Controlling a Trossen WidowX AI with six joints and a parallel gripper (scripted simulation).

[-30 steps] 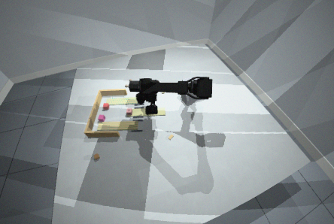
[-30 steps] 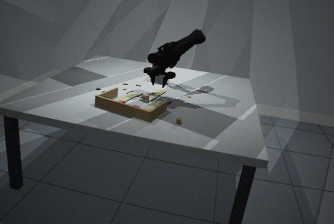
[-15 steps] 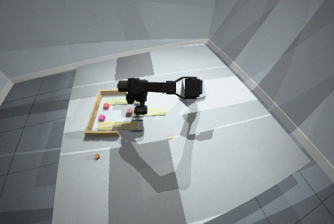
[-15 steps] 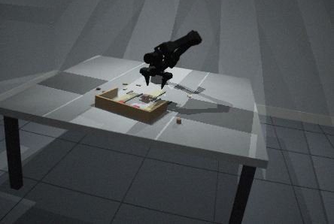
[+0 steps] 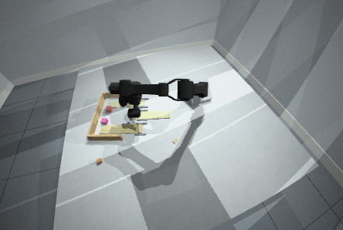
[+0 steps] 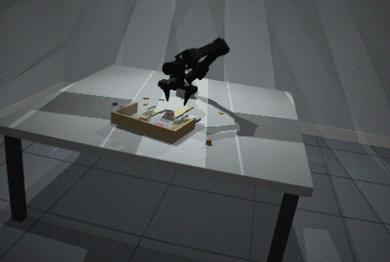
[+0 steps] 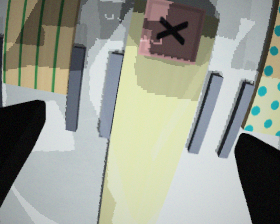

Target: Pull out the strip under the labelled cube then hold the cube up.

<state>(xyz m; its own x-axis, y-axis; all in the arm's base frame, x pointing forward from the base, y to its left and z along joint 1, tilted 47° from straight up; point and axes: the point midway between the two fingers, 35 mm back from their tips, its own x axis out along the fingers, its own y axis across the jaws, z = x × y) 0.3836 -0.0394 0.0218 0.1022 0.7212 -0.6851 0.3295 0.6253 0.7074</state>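
Right now my gripper tip is 60 mm past the pale strip, 10 mm to the right of it and 60 mm above it.
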